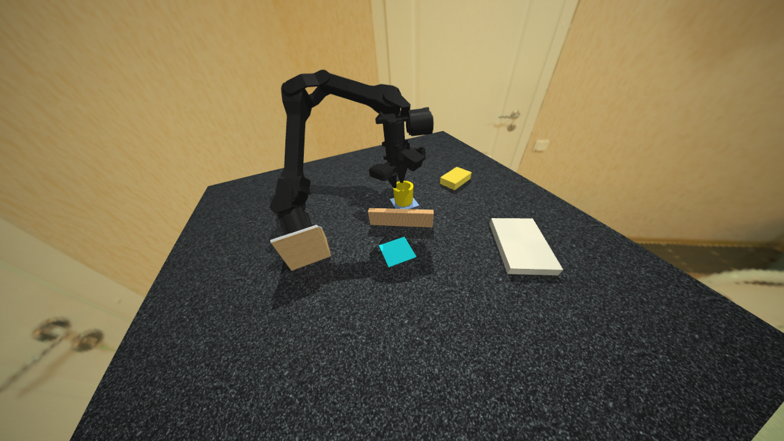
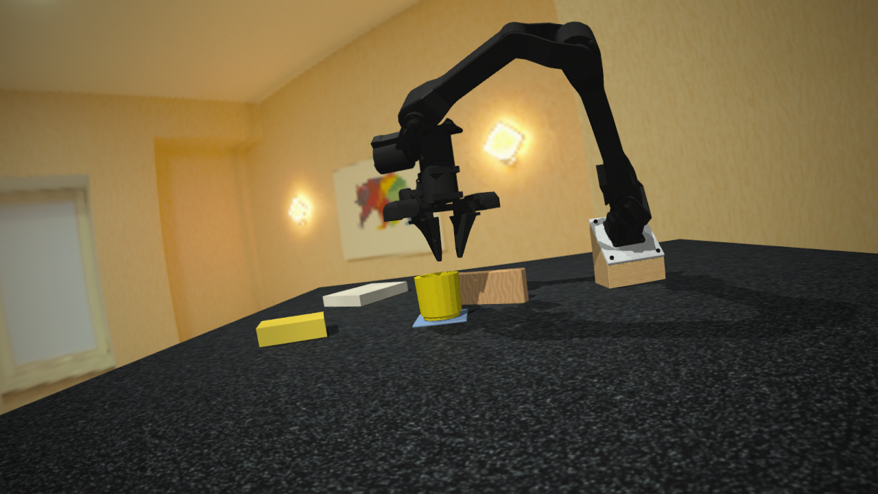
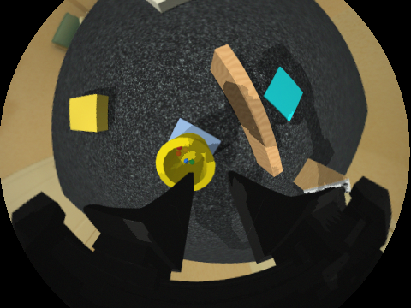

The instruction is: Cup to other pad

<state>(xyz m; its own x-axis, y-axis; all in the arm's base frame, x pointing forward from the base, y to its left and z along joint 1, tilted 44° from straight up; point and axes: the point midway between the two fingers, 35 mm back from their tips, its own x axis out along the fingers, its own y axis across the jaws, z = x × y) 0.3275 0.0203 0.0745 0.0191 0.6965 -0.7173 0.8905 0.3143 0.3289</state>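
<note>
Right now my gripper tip is 60 mm above the yellow cup, 20 mm short of it and 10 mm to the right of it. From my gripper tip the other things lie so: wooden block (80 mm to the right, 70 mm below, 40 mm behind); then light blue pad (100 mm below, 30 mm ahead, 10 mm to the left); then blue marble (80 mm below, 30 mm to the left, 20 mm ahead).
</note>
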